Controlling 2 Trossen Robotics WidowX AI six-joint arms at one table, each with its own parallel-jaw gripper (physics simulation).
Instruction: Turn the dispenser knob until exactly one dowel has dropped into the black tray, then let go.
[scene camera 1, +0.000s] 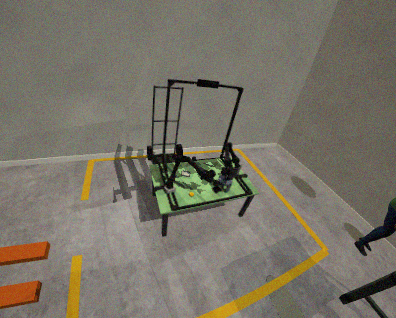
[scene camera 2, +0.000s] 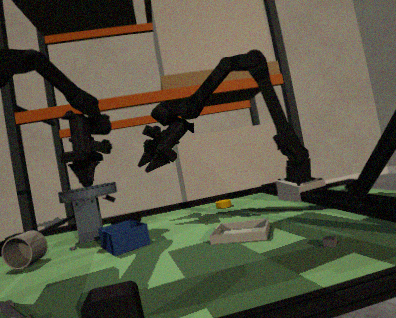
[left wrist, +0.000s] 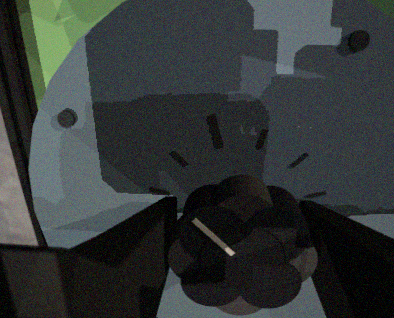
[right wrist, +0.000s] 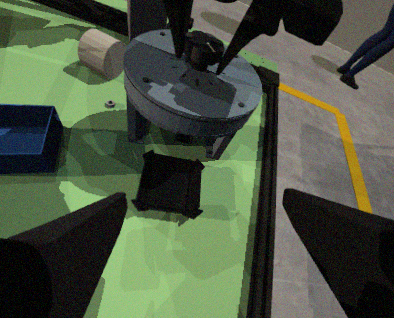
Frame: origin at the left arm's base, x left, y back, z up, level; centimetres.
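Seen in the pictures: left gripper, fingertip midpoint: (scene camera 1: 225, 179) (scene camera 2: 88, 185) (left wrist: 237, 210) (right wrist: 198, 64); right gripper, fingertip midpoint: (scene camera 2: 142, 169) (right wrist: 206, 198); left arm's base at its link origin: (scene camera 1: 237, 166); right arm's base at its link origin: (scene camera 1: 169, 187) (scene camera 2: 299, 179).
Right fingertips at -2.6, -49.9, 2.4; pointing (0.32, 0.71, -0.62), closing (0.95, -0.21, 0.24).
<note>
Pixels of each thing's top centre, then the offset from my right fingertips to it, as dx, dy, dz.
- grey dispenser at its top centre: (left wrist: 237, 213) (right wrist: 198, 64) (scene camera 2: 87, 186) (scene camera 1: 225, 179) +4.5, +16.4, -2.2
- black tray at its top centre: (right wrist: 171, 181) (scene camera 2: 125, 219) +1.8, +7.9, -14.5
- blue bin at its top centre: (scene camera 2: 121, 226) -18.6, +16.5, -12.4
- wooden cylinder at its top centre: (right wrist: 102, 36) (scene camera 2: 22, 233) -6.6, +35.0, -9.9
- small nut at its top centre: (right wrist: 110, 102) -5.8, +25.1, -16.2
- beige tray at its top centre: (scene camera 2: 240, 226) -40.6, +1.2, -15.2
- yellow disc at its top centre: (scene camera 2: 222, 201) (scene camera 1: 191, 193) -13.7, -19.5, -15.0
- small block at its top centre: (scene camera 2: 329, 237) -57.9, +0.5, -15.8
The grey dispenser (scene camera 2: 88, 220) (left wrist: 175, 65) (right wrist: 160, 114) is a round drum on legs. Its black lobed knob (left wrist: 245, 270) (right wrist: 201, 44) has a pale line pointing up-left in the left wrist view, towards the dark tick marks. My left gripper (left wrist: 237, 210) (right wrist: 198, 64) points down over the drum, shut on the knob with a finger on either side. The black tray (right wrist: 195, 187) stands on the table in front of the dispenser's legs; no dowel can be made out in its dark inside. My right gripper (scene camera 2: 145, 168) (right wrist: 206, 198) is open and empty, above the table, to the right of the dispenser in scene camera 2.
A blue bin (scene camera 2: 125, 239) (right wrist: 22, 162) stands near the dispenser. A wooden cylinder (scene camera 2: 36, 247) (right wrist: 95, 50) lies on its side, with a small nut (right wrist: 110, 104) nearby. A beige tray (scene camera 2: 240, 237), a yellow disc (scene camera 1: 191, 194) (scene camera 2: 224, 204) and a small block (scene camera 2: 330, 242) lie farther right in scene camera 2.
</note>
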